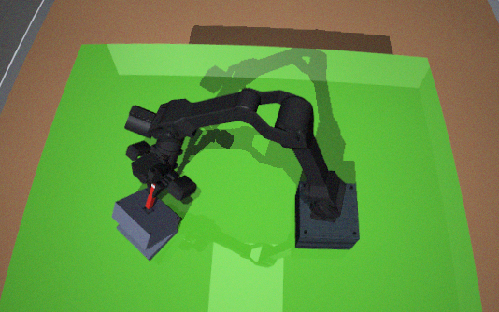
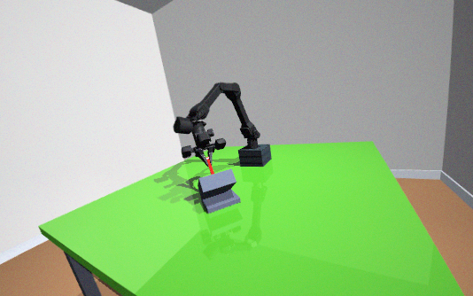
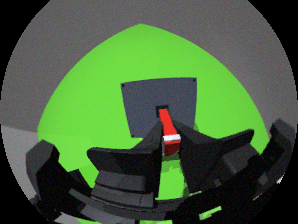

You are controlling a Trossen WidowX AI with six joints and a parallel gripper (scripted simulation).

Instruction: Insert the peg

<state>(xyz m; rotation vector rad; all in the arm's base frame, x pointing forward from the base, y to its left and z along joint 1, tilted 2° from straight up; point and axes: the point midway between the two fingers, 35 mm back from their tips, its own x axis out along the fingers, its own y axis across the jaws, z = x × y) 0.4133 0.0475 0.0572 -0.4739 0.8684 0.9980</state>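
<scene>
The grey sloped panel is 20 mm ahead of my gripper tip, 40 mm to the left of it and 70 mm below it. Also, from my gripper tip: red peg (10 mm behind, 10 mm to the right, 10 mm above).
</scene>
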